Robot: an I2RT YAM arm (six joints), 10 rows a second.
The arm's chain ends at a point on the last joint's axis. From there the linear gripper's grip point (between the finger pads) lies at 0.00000 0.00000 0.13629 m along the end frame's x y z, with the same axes.
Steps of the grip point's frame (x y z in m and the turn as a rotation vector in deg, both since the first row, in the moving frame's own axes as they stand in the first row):
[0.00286 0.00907 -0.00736 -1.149 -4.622 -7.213]
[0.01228 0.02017 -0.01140 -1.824 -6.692 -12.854]
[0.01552 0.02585 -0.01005 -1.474 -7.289 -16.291]
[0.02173 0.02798 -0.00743 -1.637 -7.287 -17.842]
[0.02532 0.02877 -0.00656 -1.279 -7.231 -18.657]
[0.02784 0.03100 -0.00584 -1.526 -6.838 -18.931]
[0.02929 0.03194 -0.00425 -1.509 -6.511 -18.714]
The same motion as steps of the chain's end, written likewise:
[0.01364 0.00566 -0.00689 -1.149 -4.622 -7.213]
[0.02754 0.01410 -0.01041 -1.824 -6.692 -12.854]
[0.03208 0.01996 -0.00891 -1.474 -7.289 -16.291]
[0.03814 0.02149 -0.00628 -1.637 -7.287 -17.842]
[0.04168 0.02302 -0.00545 -1.279 -7.231 -18.657]
[0.04318 0.02479 -0.00483 -1.526 -6.838 -18.931]
[0.04389 0.02592 -0.00333 -1.509 -6.511 -18.714]

